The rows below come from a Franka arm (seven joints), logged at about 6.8 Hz.
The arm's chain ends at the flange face. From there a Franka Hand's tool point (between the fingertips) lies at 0.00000 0.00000 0.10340 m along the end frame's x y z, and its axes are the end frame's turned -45 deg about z.
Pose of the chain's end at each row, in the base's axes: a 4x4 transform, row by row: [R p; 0 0 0 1], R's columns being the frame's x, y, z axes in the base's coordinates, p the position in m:
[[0.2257 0.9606 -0.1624 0.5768], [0.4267 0.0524 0.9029 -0.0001], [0.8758 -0.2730 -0.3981 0.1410], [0 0 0 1]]
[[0.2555 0.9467 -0.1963 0.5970], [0.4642 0.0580 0.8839 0.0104], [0.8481 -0.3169 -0.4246 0.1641], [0 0 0 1]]
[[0.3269 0.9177 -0.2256 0.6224], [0.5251 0.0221 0.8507 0.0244], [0.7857 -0.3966 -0.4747 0.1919], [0 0 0 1]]
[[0.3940 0.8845 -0.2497 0.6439], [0.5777 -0.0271 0.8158 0.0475], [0.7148 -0.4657 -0.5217 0.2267], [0 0 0 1]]
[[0.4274 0.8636 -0.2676 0.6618], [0.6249 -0.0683 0.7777 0.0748], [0.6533 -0.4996 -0.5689 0.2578], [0 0 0 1]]
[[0.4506 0.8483 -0.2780 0.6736], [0.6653 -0.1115 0.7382 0.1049], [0.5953 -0.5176 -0.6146 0.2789], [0 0 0 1]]
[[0.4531 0.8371 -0.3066 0.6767], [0.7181 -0.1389 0.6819 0.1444], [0.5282 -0.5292 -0.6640 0.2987], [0 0 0 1]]
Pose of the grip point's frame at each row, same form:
[[-0.5197 0.8388 -0.1624 0.5600], [0.2647 0.3388 0.9029 0.0933], [0.8123 0.4262 -0.3981 0.0998], [0 0 0 1]]
[[-0.4888 0.8501 -0.1963 0.5767], [0.2872 0.3693 0.8839 0.1018], [0.8238 0.3756 -0.4246 0.1202], [0 0 0 1]]
[[-0.4178 0.8801 -0.2256 0.5991], [0.3557 0.3869 0.8507 0.1124], [0.8360 0.2751 -0.4747 0.1428], [0 0 0 1]]
[[-0.3468 0.9040 -0.2497 0.6181], [0.4277 0.3893 0.8158 0.1319], [0.8347 0.1761 -0.5217 0.1728], [0 0 0 1]]
[[-0.3084 0.9129 -0.2676 0.6341], [0.4902 0.3936 0.7777 0.1552], [0.8152 0.1087 -0.5689 0.1990], [0 0 0 1]]
[[-0.2812 0.9185 -0.2780 0.6449], [0.5493 0.3916 0.7382 0.1812], [0.7869 0.0549 -0.6146 0.2154], [0 0 0 1]]
[[-0.2715 0.9123 -0.3066 0.6450], [0.6060 0.4096 0.6819 0.2149], [0.7477 -0.0007 -0.6640 0.2300], [0 0 0 1]]

